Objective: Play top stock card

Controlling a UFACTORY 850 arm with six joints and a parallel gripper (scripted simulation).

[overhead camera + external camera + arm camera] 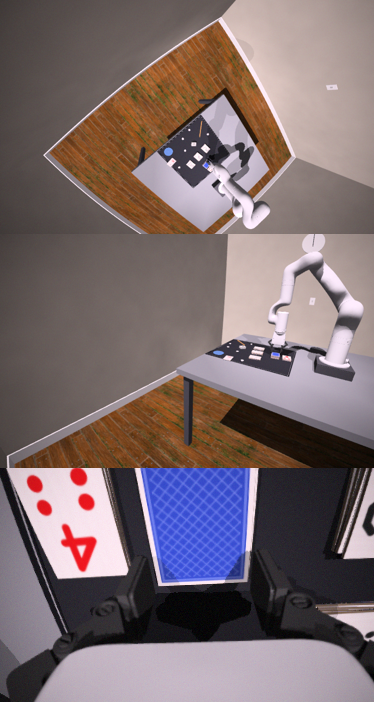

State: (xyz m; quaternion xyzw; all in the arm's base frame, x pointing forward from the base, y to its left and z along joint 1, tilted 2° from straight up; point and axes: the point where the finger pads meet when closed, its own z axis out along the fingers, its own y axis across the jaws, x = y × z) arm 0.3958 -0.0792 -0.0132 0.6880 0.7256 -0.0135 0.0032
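The red 4 card lies 3 cm to the left of my hand and 3 cm below it. The rest, counted from my hand: black card cloth: 18 cm ahead, 6 cm below, 2 cm to the left; red 4: 9 cm behind, 4 cm below, 3 cm to the left; black 2: 15 cm ahead, 4 cm below, 3 cm to the left.
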